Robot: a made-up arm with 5 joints. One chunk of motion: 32 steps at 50 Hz.
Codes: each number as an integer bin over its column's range. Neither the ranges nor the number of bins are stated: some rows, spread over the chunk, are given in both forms.
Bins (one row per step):
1: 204 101 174 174 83 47
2: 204 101 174 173 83 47
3: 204 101 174 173 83 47
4: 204 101 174 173 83 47
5: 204 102 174 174 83 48
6: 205 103 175 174 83 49
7: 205 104 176 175 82 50
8: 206 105 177 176 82 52
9: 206 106 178 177 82 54
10: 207 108 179 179 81 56
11: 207 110 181 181 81 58
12: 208 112 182 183 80 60
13: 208 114 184 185 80 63
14: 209 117 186 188 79 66
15: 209 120 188 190 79 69
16: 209 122 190 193 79 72
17: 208 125 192 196 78 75
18: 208 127 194 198 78 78
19: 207 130 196 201 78 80
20: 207 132 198 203 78 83
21: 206 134 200 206 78 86
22: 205 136 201 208 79 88
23: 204 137 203 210 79 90
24: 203 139 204 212 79 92
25: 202 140 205 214 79 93
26: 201 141 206 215 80 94
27: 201 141 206 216 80 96
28: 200 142 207 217 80 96
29: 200 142 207 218 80 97
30: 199 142 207 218 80 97
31: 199 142 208 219 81 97
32: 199 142 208 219 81 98
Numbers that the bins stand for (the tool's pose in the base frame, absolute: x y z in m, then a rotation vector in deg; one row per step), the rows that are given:
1: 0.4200 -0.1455 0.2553 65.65 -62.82 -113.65
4: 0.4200 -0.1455 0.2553 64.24 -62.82 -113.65
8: 0.4310 -0.1235 0.2718 68.47 -64.24 -106.59
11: 0.4365 -0.0961 0.2937 75.53 -65.65 -98.12
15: 0.4475 -0.0412 0.3322 88.24 -68.47 -82.59
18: 0.4420 -0.0027 0.3651 99.53 -69.88 -69.88
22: 0.4255 0.0467 0.4035 113.65 -68.47 -55.76
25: 0.4090 0.0686 0.4255 122.12 -68.47 -48.71
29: 0.3980 0.0796 0.4365 127.76 -67.06 -43.06
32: 0.3925 0.0796 0.4420 129.18 -65.65 -41.65
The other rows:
2: 0.4200 -0.1455 0.2553 64.24 -62.82 -113.65
3: 0.4200 -0.1455 0.2553 64.24 -62.82 -113.65
5: 0.4200 -0.1400 0.2553 65.65 -62.82 -112.24
6: 0.4255 -0.1345 0.2608 65.65 -62.82 -110.82
7: 0.4255 -0.1290 0.2663 67.06 -64.24 -109.41
9: 0.4310 -0.1180 0.2773 69.88 -64.24 -103.76
10: 0.4365 -0.1071 0.2827 72.71 -65.65 -100.94
12: 0.4420 -0.0851 0.2992 78.35 -67.06 -95.29
13: 0.4420 -0.0741 0.3102 81.18 -67.06 -91.06
14: 0.4475 -0.0576 0.3212 85.41 -68.47 -86.82
16: 0.4475 -0.0302 0.3431 92.47 -68.47 -78.35
17: 0.4420 -0.0137 0.3541 96.71 -69.88 -74.12
19: 0.4365 0.0137 0.3761 103.76 -69.88 -67.06
20: 0.4365 0.0247 0.3871 106.59 -69.88 -62.82
21: 0.4310 0.0357 0.3980 110.82 -69.88 -58.59
23: 0.4200 0.0522 0.4145 116.47 -68.47 -52.94
24: 0.4145 0.0631 0.4200 119.29 -68.47 -50.12
26: 0.4035 0.0741 0.4310 123.53 -67.06 -47.29
27: 0.4035 0.0741 0.4310 124.94 -67.06 -44.47
28: 0.3980 0.0796 0.4365 126.35 -67.06 -44.47
30: 0.3925 0.0796 0.4365 127.76 -67.06 -43.06
31: 0.3925 0.0796 0.4420 129.18 -65.65 -43.06

